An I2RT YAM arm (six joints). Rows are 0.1 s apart.
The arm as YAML. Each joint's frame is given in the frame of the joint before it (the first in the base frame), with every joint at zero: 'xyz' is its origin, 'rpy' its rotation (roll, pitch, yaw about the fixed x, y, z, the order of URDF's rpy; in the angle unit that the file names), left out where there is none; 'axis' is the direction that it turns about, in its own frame. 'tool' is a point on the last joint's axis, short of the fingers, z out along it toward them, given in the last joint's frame.
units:
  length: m
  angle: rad
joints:
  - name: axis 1
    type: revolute
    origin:
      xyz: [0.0, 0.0, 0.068]
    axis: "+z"
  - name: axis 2
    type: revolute
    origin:
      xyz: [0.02, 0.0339, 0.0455]
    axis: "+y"
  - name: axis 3
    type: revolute
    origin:
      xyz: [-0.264, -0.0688, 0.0]
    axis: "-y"
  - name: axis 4
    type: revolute
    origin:
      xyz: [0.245, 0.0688, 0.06]
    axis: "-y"
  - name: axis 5
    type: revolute
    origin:
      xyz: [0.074, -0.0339, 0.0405]
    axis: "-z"
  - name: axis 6
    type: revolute
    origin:
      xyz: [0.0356, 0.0, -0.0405]
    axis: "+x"
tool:
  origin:
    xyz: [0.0, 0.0, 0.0]
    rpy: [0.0, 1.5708, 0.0]
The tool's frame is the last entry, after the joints.
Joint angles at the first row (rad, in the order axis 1, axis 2, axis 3, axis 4, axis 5, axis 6):
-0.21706 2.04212 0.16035 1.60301 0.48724 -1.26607
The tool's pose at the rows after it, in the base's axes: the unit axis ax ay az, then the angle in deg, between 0 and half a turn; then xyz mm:
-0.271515 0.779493 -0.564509 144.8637 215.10 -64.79 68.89
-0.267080 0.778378 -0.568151 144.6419 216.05 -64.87 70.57
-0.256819 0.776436 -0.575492 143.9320 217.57 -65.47 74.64
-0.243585 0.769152 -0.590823 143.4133 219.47 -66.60 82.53
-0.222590 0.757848 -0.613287 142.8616 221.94 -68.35 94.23
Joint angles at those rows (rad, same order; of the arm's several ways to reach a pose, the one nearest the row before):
-0.21782 2.03903 0.16221 1.60299 0.49071 -1.26323
-0.21627 2.03206 0.16481 1.60299 0.49777 -1.26159
-0.21603 2.01470 0.16853 1.60415 0.50782 -1.25592
-0.21626 1.97886 0.17298 1.60346 0.52867 -1.26421
-0.21692 1.92764 0.18089 1.60297 0.56238 -1.27830

